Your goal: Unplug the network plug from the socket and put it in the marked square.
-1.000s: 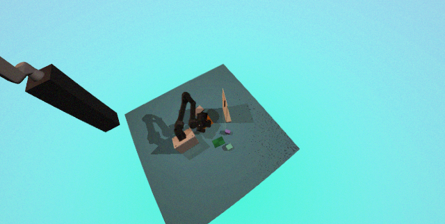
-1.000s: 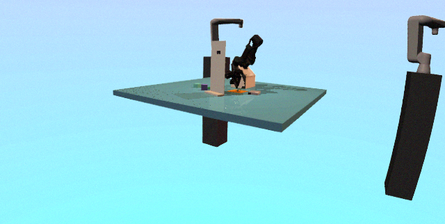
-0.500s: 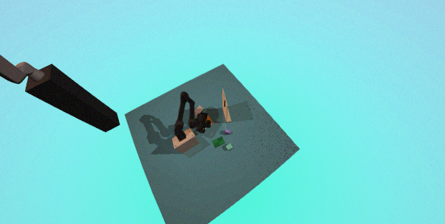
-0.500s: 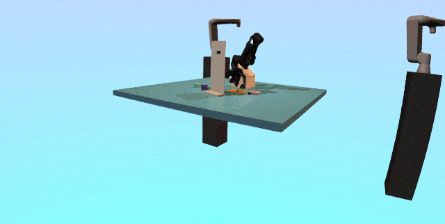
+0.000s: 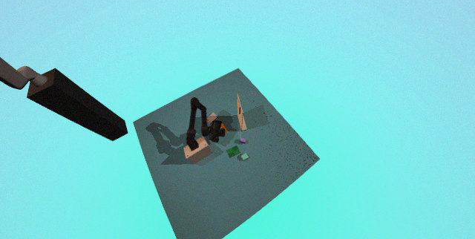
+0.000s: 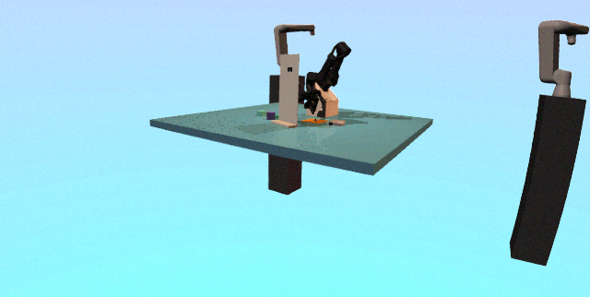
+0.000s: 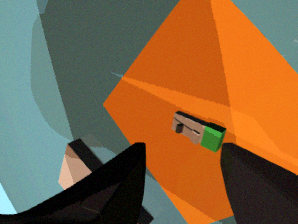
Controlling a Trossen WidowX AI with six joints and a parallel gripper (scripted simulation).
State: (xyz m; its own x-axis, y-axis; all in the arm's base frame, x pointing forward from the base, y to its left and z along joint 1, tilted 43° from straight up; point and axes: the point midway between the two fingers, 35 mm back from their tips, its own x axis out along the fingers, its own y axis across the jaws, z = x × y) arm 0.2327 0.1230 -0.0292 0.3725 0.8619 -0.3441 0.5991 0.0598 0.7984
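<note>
Right now the network plug is 4 cm below my gripper tip and 2 cm to the left of it. Also, from my gripper tip: green patch: 23 cm to the right, 4 cm below, 1 cm ahead; purple cube: 20 cm to the right, 13 cm ahead, 2 cm below; orange marked square: 4 cm below, 1 cm to the left, 1 cm ahead.
</note>
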